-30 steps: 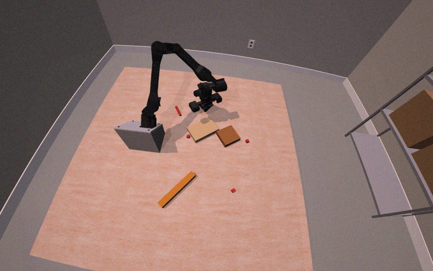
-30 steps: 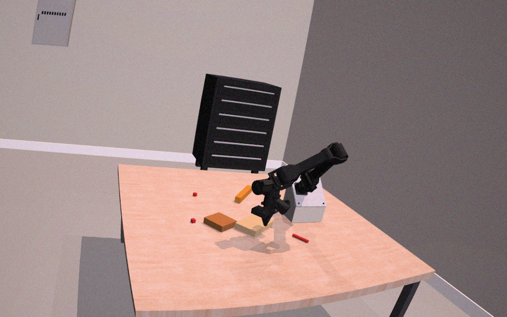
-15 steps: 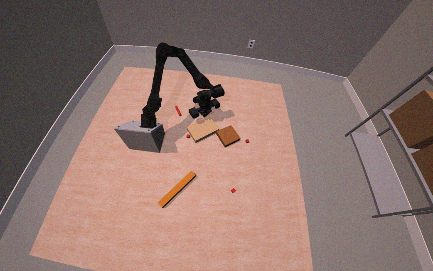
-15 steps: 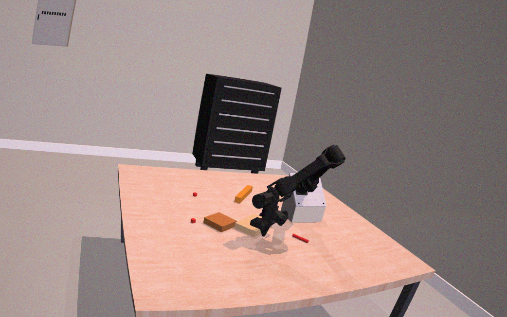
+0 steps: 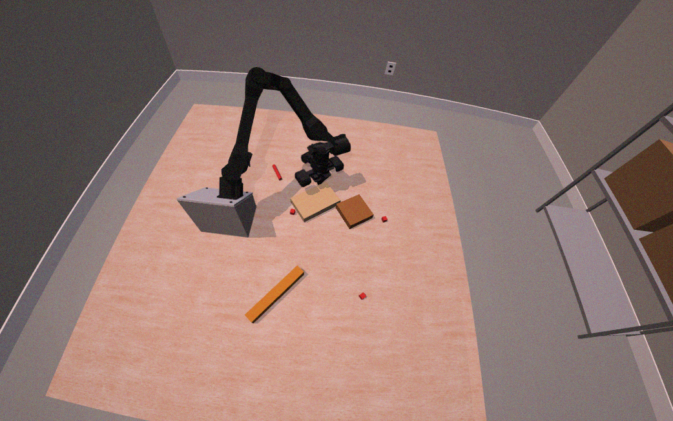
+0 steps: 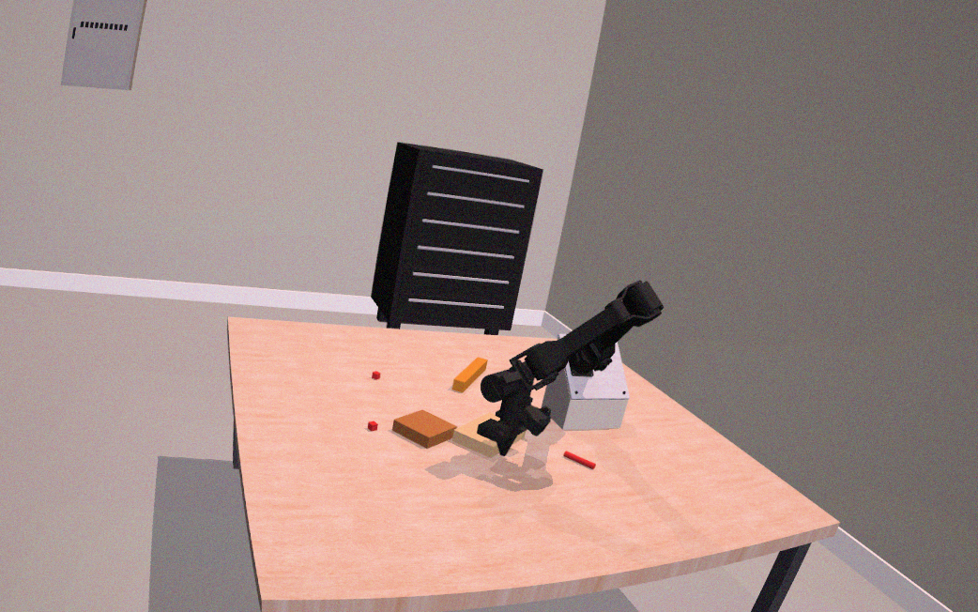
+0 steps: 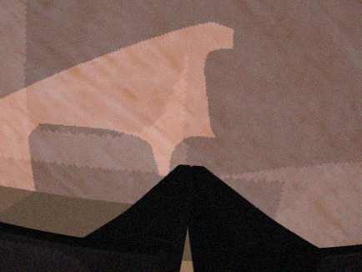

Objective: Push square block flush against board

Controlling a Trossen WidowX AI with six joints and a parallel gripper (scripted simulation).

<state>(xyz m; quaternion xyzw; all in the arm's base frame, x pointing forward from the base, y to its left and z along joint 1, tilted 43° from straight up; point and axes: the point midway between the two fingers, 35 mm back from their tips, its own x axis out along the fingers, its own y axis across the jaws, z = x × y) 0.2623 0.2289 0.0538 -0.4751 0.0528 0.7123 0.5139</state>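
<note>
The light tan board is 90 mm to the right of my gripper tip and 10 mm above it. Also, from my gripper tip: long orange bar (450 mm to the right, 80 mm behind, 10 mm above); then red stick (180 mm behind, 30 mm to the left); then brown square block (150 mm ahead, 110 mm to the right, 10 mm above).
</note>
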